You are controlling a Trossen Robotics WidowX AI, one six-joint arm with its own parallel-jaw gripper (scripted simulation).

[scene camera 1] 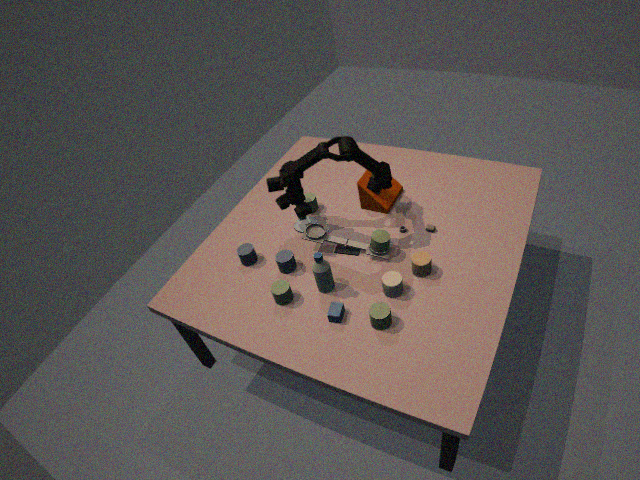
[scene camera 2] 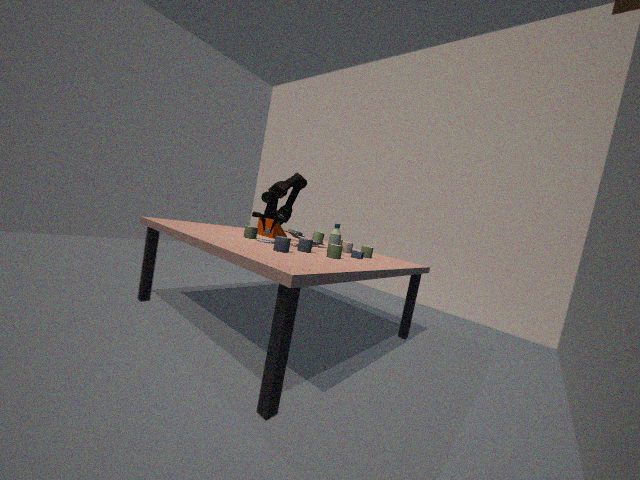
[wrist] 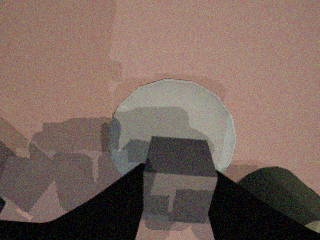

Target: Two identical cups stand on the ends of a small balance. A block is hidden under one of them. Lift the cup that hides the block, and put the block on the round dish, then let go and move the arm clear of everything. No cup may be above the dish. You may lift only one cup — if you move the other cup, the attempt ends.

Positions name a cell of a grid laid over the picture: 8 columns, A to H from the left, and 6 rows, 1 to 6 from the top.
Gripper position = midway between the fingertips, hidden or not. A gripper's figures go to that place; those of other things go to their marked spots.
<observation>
My gripper (wrist: E5) is 0.10 m from the lens. A pale round dish (wrist: E3): 0.13 m from the lens.
</observation>
